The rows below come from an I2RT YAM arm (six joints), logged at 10 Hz.
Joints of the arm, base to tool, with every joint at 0 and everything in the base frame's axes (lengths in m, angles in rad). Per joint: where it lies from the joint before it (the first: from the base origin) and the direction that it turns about. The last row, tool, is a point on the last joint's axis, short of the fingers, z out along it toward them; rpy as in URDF.
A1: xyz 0 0 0.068 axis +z
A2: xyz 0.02 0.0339 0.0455 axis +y
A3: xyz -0.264 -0.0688 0 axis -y
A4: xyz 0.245 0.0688 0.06 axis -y
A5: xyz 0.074 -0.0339 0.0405 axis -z
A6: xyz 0.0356 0 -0.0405 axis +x
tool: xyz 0 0 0 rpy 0 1.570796 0
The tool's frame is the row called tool.
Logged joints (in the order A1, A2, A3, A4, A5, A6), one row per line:
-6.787 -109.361 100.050 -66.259 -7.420 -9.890
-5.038 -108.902 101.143 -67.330 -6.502 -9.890
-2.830 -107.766 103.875 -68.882 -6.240 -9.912
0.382 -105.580 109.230 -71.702 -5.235 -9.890
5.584 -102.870 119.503 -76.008 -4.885 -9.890
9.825 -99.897 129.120 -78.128 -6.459 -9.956
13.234 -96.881 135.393 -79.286 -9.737 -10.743
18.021 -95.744 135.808 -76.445 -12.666 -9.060
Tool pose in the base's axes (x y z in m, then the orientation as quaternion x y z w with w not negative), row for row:
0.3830 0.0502 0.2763 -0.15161 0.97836 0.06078 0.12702
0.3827 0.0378 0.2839 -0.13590 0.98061 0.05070 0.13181
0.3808 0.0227 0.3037 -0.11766 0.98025 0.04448 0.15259
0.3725 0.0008 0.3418 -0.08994 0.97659 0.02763 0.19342
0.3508 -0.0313 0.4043 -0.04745 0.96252 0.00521 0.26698
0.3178 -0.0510 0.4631 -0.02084 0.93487 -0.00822 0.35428
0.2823 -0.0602 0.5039 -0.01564 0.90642 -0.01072 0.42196
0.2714 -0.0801 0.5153 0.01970 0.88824 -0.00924 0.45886
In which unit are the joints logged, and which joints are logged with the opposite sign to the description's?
The joints are logged in degrees. Opposite sign: A1, A2.
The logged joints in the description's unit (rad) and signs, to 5 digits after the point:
0.11846 1.90871 1.74620 -1.15644 -0.12950 -0.17261
0.08793 1.90070 1.76528 -1.17513 -0.11348 -0.17261
0.04939 1.88087 1.81296 -1.20222 -0.10891 -0.17300
-0.00667 1.84272 1.90642 -1.25144 -0.09137 -0.17261
-0.09746 1.79542 2.08572 -1.32659 -0.08526 -0.17261
-0.17148 1.74353 2.25357 -1.36359 -0.11273 -0.17376
-0.23098 1.69089 2.36305 -1.38380 -0.16994 -0.18750
-0.31453 1.67105 2.37030 -1.33422 -0.22106 -0.15813

